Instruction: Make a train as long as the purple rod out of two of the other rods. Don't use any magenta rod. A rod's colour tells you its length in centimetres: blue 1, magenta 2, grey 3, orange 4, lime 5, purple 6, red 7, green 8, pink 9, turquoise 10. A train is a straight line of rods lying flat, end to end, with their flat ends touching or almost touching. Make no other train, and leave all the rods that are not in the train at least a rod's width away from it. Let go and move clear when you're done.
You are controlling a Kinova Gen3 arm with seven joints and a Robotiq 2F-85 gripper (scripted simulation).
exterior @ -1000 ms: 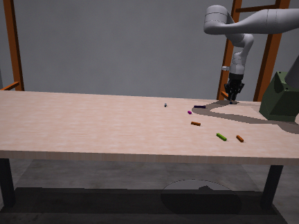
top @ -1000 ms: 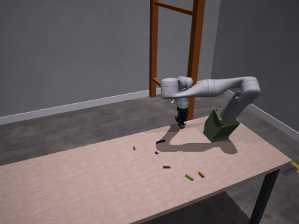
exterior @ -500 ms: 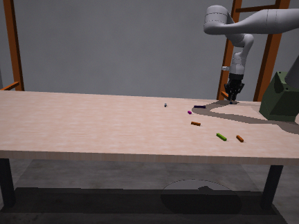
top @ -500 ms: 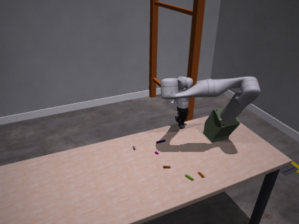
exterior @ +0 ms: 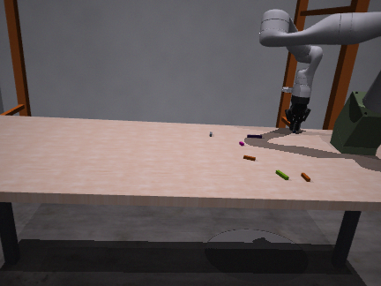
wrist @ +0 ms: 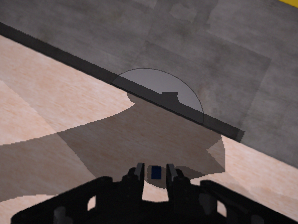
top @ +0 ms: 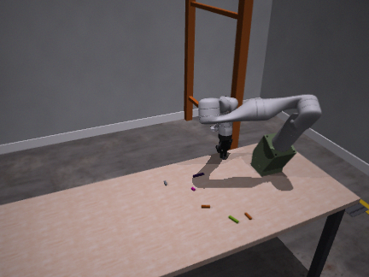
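Now: hand 2 cm above the blue rod. Round my hand: magenta rod (28 cm ahead, 18 cm to the left, 2 cm below); purple rod (21 cm ahead, 8 cm to the left, 2 cm below); grey rod (39 cm ahead, 7 cm to the left, 2 cm below).
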